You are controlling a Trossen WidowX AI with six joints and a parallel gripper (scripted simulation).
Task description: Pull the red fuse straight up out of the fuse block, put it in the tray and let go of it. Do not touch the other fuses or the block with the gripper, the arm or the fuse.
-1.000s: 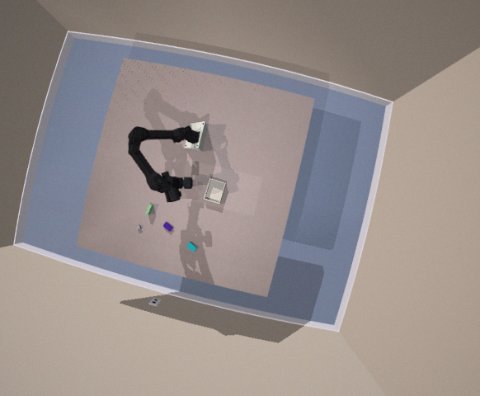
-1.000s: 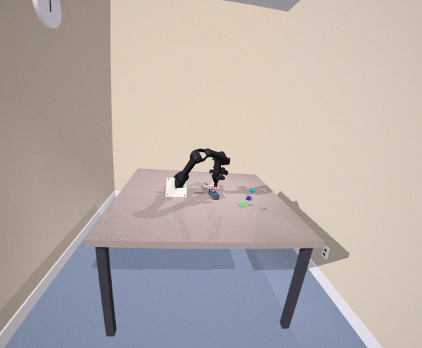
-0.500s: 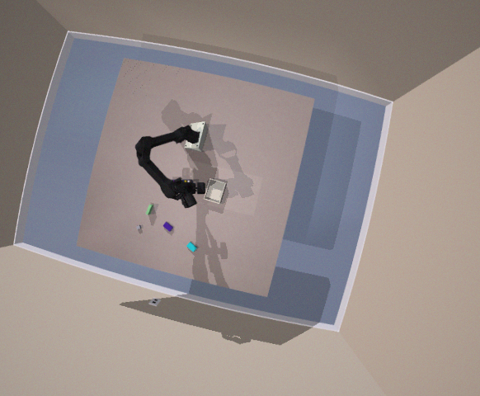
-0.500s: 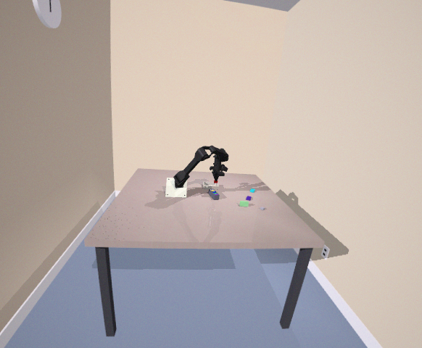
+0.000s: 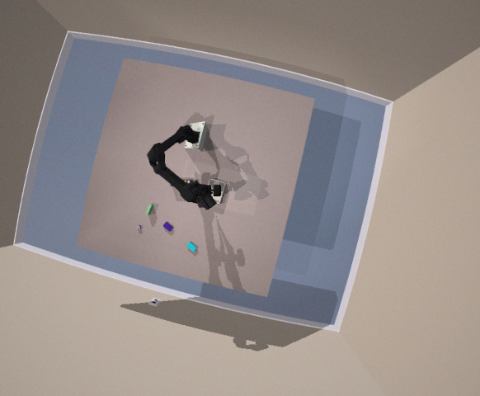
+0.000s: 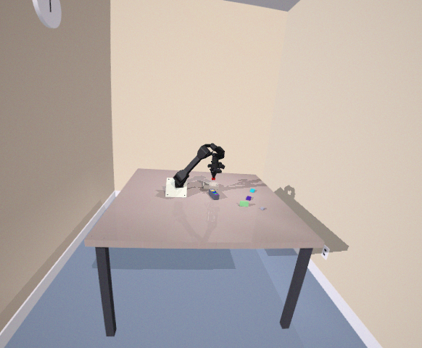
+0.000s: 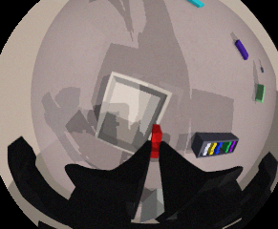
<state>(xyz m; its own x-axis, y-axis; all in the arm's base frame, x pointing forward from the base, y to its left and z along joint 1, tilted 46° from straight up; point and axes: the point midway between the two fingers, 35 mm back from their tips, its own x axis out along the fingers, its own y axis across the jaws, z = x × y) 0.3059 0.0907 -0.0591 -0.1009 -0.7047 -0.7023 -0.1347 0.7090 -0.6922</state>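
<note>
Now: the tray 100 mm below my gripper tip, 40 mm to the left of it and 10 mm behind it. From my gripper tip the other things lie so: red fuse 10 mm below.
</note>
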